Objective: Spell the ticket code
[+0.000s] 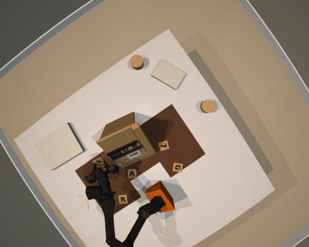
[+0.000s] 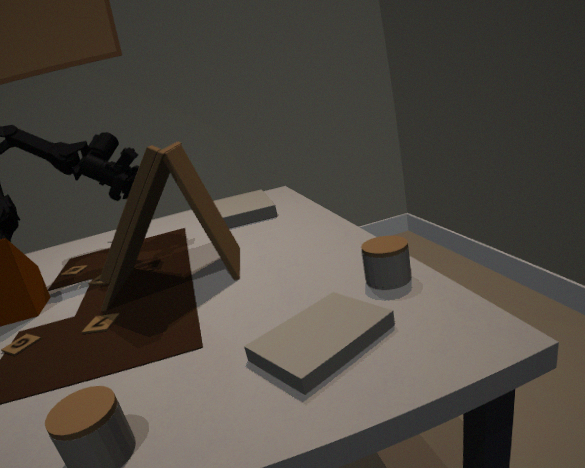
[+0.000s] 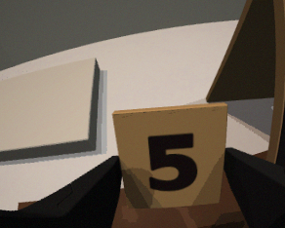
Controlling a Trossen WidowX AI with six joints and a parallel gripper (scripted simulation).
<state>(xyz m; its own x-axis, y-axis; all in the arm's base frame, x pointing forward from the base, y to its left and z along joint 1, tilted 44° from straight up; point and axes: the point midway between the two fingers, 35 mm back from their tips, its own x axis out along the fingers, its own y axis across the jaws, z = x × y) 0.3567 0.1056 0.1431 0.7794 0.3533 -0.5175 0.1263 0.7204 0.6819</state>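
The white ticket is 180 mm to the right of my gripper tip, 80 mm below it and 70 mm behind it. Also, from my gripper tip: brown mat (180 mm behind, 160 mm to the right, 160 mm below); then pale card (310 mm to the left, 180 mm behind, 160 mm below); then flat slab (620 mm to the right, 230 mm ahead, 150 mm below).
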